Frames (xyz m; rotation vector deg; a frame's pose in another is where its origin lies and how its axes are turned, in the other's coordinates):
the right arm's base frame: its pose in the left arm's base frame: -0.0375 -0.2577 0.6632 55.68 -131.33 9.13
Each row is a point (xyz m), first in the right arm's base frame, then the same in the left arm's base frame.
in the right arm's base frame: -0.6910 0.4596 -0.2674
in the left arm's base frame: 0.1480 0.5822 0.5205
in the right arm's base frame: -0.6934 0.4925 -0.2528
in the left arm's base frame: 0.1194 0.6024 0.5117
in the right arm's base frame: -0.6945 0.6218 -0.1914
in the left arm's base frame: 0.0006 0.6752 0.4793
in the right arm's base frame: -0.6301 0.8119 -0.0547
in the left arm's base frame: -0.2325 0.7266 0.4343
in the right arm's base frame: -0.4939 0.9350 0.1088
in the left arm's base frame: -0.4712 0.6771 0.4024
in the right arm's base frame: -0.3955 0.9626 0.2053
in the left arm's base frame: -0.5908 0.6046 0.3886
